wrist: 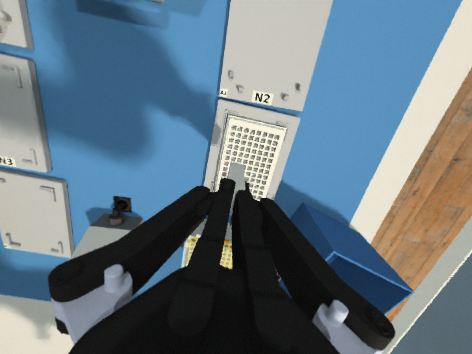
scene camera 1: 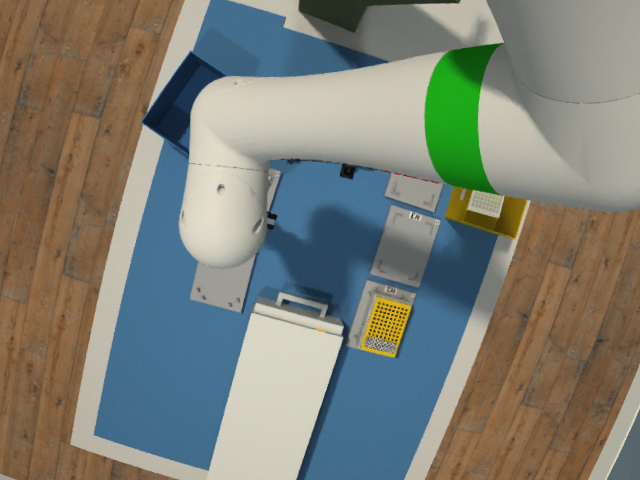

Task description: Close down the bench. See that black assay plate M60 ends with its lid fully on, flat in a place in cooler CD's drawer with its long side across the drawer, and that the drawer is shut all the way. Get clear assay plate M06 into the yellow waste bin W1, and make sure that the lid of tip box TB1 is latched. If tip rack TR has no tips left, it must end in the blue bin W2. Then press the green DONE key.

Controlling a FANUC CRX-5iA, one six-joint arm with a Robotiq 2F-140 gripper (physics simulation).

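Note:
My gripper is shut and empty; its tips appear over the white holed rack on nest N4. Their height above it is unclear. The clear tip box with yellow contents is partly behind the fingers; its latch cannot be judged. A pale plate lies in yellow bin W1. A yellow holed rack sits on nest N1. The cooler has its drawer front close against the body. Black plate M60 does not show. Blue bin W2 is partly hidden. The green key is hidden.
The key's grey housing is partly behind the gripper. Nest N2 adjoins N4. Nest N3 and another flat nest lie across the bench. The arm covers much of the scene view.

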